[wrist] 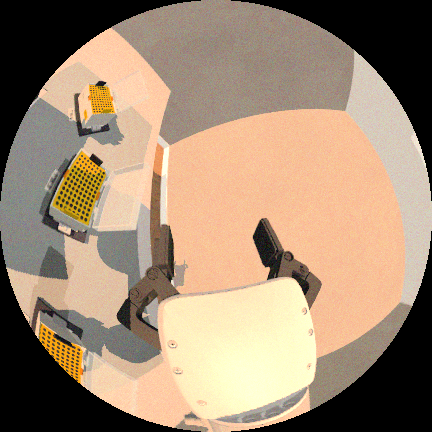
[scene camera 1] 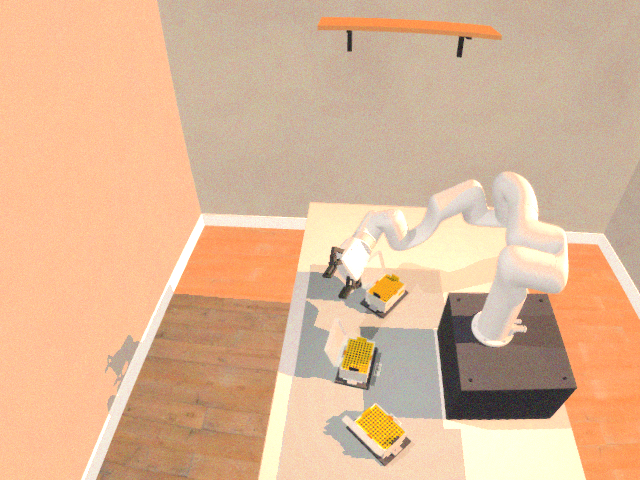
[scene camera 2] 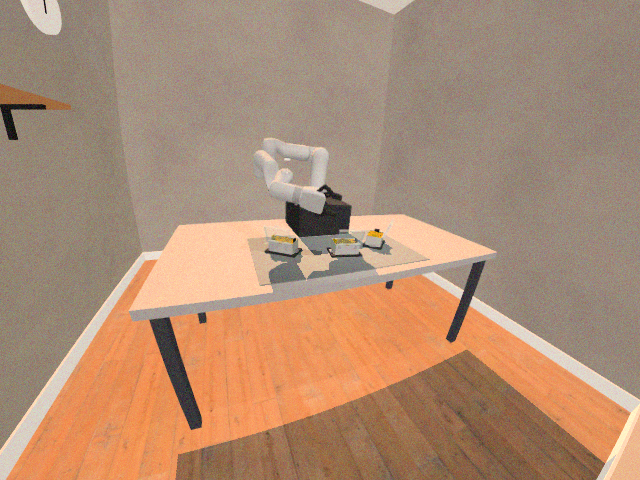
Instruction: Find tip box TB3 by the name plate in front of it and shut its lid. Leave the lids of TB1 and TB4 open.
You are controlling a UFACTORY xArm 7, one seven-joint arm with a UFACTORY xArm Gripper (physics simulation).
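Places are measured from the arm's base along level axes (x ahead, y left, z up), in millimetres.
Where they show: gripper, fingertip midpoint: [wrist: 215, 230] [scene camera 1: 334, 287] [scene camera 2: 338, 206]; arm's base, origin of the base link: [scene camera 1: 492, 328].
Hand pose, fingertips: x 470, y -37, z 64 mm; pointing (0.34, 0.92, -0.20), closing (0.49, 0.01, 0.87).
Observation:
Things, the pixels of their top centre, and the offset from my fingertips. Level surfaces: height alone.
- middle box, middle of its top: [wrist: 84, 181] [scene camera 1: 358, 352] [scene camera 2: 345, 238] dz -180, dx -87, dy +88 mm
- third box, middle of its top: [scene camera 1: 380, 424] [wrist: 104, 93] [scene camera 2: 375, 231] dz -180, dx -176, dy +313 mm
- thin mat, its level: dz -255 mm
- table, its level: dz -257 mm
Three white tip boxes with yellow racks have clear lids standing open. The box nearest the shelf wall [scene camera 1: 386, 290] [scene camera 2: 283, 244] [wrist: 61, 352] is cut off in the wrist view. The middle box [scene camera 1: 357, 357] [scene camera 2: 345, 248] [wrist: 80, 187] has its lid [scene camera 1: 336, 343] [wrist: 120, 205] raised on the side away from the robot base. The third box [scene camera 1: 381, 428] [scene camera 2: 374, 239] [wrist: 101, 100] is farthest from that wall. I cannot read any name plate, so which box is TB3 is unclear. My gripper [scene camera 1: 334, 285] [wrist: 215, 230] is open and empty, above the table beside the box nearest the shelf wall.
The boxes stand on a thin mat [scene camera 1: 320, 454] [scene camera 2: 408, 254] on the table [scene camera 1: 330, 227] [scene camera 2: 201, 258]. The dark robot base block [scene camera 1: 511, 366] [scene camera 2: 310, 224] stands at the table's other side. A wall shelf [scene camera 1: 408, 25] [scene camera 2: 31, 98] hangs high up.

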